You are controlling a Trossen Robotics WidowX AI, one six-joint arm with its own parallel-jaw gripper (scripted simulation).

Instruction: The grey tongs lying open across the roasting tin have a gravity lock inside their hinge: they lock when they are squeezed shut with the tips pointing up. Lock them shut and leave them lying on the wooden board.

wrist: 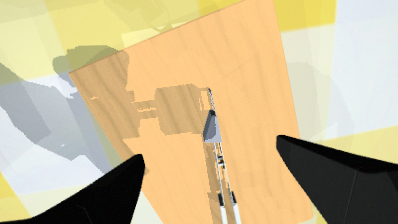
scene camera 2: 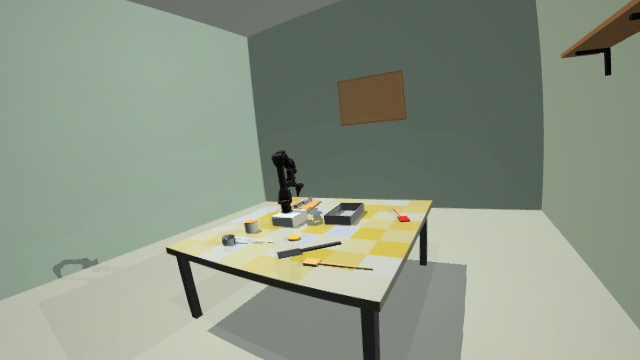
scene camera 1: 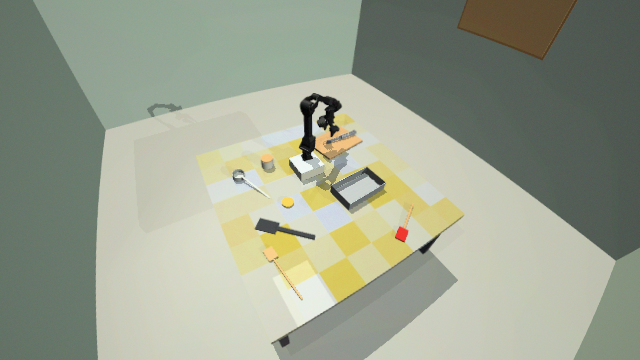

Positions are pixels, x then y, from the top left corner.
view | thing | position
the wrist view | gripper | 210,150
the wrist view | wooden board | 152,98
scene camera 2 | roasting tin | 346,214
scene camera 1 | wooden board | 337,147
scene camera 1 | roasting tin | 351,191
